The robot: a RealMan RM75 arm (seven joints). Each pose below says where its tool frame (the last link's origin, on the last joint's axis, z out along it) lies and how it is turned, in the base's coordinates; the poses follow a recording.
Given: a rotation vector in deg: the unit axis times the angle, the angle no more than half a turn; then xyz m.
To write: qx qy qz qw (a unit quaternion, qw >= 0); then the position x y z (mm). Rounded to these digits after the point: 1 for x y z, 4 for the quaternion.
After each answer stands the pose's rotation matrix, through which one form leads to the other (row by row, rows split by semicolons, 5 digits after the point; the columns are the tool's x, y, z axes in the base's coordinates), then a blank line. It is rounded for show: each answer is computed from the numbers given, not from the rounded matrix.
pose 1, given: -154.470 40.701 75.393 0.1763 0.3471 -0.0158
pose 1, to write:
-0.8741 0.2303 0.4266 0.0293 176.3 347.1 -15.8
0.52987 -0.42767 -0.73235; -0.37763 -0.89219 0.24778; -0.75936 0.14527 -0.63425

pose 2, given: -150.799 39.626 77.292 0.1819 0.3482 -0.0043
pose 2, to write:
-0.8654 0.2274 0.4435 0.0521 181.9 348.2 -4.3
0.50313 -0.43979 -0.74394; -0.34732 -0.89115 0.29192; -0.79135 0.11151 -0.60111

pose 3, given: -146.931 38.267 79.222 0.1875 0.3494 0.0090
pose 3, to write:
-0.8555 0.2228 0.4612 0.0762 187.5 349.4 9.0
0.47523 -0.45150 -0.75519; -0.31088 -0.88911 0.33593; -0.82311 0.07513 -0.56289

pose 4, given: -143.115 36.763 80.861 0.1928 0.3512 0.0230
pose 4, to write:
-0.8453 0.2171 0.4776 0.1007 192.8 351.2 23.0
0.44946 -0.46333 -0.76375; -0.27092 -0.88541 0.37770; -0.85123 0.03716 -0.52348

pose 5, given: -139.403 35.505 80.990 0.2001 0.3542 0.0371
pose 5, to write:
-0.8373 0.2133 0.4864 0.1298 200.1 354.2 37.1
0.43579 -0.48337 -0.75923; -0.23084 -0.87536 0.42481; -0.86994 -0.00987 -0.49305

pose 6, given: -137.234 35.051 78.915 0.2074 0.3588 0.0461
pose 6, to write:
-0.8361 0.2136 0.4808 0.1552 207.4 358.8 46.1
0.44643 -0.50640 -0.73774; -0.20785 -0.86059 0.46495; -0.87034 -0.05422 -0.48945

